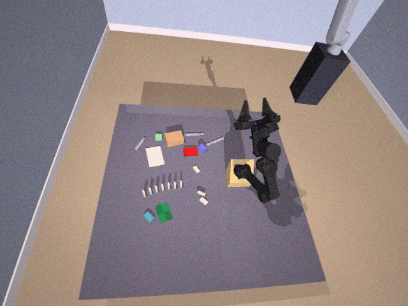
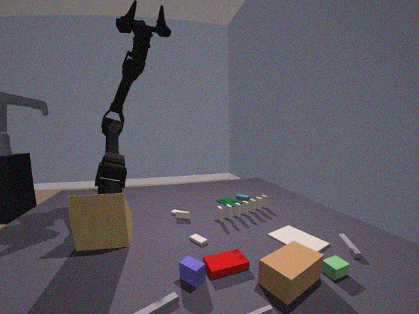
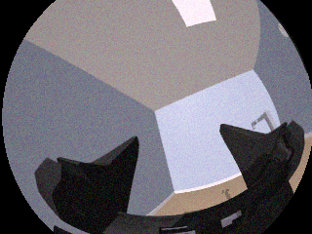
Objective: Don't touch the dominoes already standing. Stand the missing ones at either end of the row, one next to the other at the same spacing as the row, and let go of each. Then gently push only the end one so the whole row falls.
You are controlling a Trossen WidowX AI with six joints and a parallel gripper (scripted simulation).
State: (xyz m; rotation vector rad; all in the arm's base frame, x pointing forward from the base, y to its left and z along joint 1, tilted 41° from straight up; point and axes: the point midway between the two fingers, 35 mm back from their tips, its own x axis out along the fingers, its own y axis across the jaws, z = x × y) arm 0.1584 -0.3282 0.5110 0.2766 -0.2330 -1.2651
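Right now my gripper tip is 180 mm short of the red block, 240 mm to the left of it and 740 mm above it. The rest, counted from my gripper tip: orange box (300 mm ahead, 330 mm to the right, 720 mm below); then green tile (330 mm ahead, 200 mm to the left, 750 mm below); then purple cube (90 mm ahead, 270 mm to the right, 730 mm below).
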